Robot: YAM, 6 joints.
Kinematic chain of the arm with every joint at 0, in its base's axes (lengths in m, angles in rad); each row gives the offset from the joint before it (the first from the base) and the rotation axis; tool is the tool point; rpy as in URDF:
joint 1: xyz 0 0 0.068 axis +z
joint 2: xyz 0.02 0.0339 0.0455 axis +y
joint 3: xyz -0.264 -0.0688 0 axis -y
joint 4: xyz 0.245 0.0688 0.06 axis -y
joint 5: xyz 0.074 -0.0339 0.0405 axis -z
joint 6: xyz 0.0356 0 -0.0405 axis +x
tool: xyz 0 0 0 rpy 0 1.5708 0
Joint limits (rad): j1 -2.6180..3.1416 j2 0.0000..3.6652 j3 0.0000..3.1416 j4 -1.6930..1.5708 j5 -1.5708..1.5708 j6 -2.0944..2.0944
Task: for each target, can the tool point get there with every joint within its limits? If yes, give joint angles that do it. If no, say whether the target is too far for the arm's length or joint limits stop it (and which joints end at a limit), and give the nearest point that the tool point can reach.
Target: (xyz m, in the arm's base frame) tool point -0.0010 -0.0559 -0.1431
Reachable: yes | joints -1.0875 3.2794 0.4106 1.1676 0.8562 1.4287
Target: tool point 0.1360 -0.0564 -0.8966
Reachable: no: too far | nearest point 0.1913 -0.0793 -0.3780 | short by 0.522 m
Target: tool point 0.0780 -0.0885 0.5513
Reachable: yes | joints -1.0701 0.9044 1.2919 0.6012 -0.8162 -1.5198
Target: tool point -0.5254 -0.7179 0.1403
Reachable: no: too far | nearest point -0.3813 -0.5209 0.1328 | short by 0.244 m
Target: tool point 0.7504 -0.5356 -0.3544
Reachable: no: too far | nearest point 0.4684 -0.3344 -0.1747 | short by 0.390 m
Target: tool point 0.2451 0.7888 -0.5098
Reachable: no: too far | nearest point 0.1555 0.5006 -0.2530 | short by 0.396 m
